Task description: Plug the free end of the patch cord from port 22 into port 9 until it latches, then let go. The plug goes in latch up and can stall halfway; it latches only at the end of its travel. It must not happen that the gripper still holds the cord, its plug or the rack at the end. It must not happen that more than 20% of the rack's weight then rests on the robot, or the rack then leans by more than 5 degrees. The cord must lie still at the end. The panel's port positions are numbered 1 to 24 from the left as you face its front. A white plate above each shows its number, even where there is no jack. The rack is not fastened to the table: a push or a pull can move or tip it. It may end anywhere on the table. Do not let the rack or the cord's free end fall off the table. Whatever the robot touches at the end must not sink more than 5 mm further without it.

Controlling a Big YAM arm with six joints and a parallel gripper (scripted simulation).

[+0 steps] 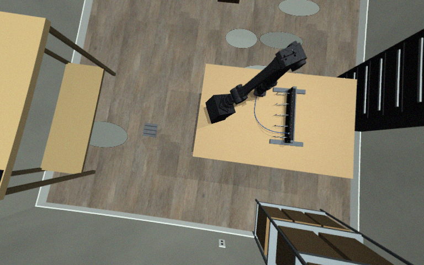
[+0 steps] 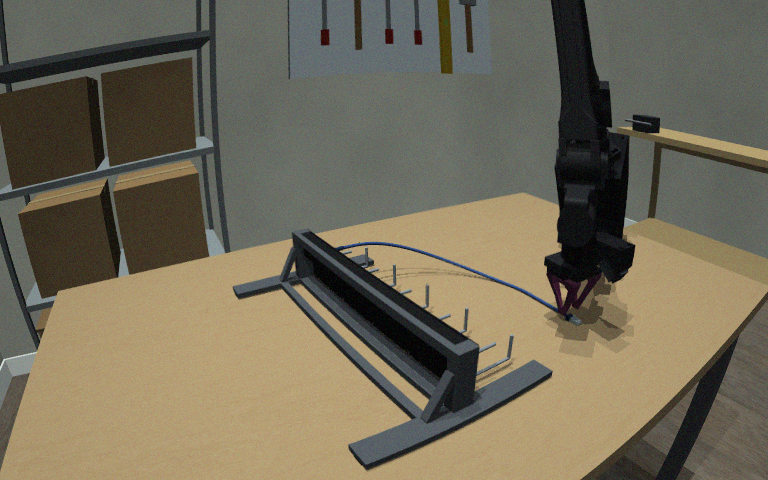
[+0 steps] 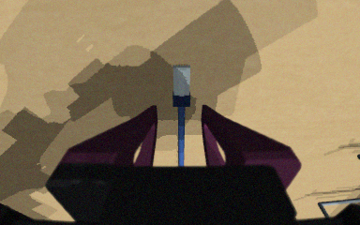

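Now: the grey plug 20 mm to the left of my hand and 20 mm below it.
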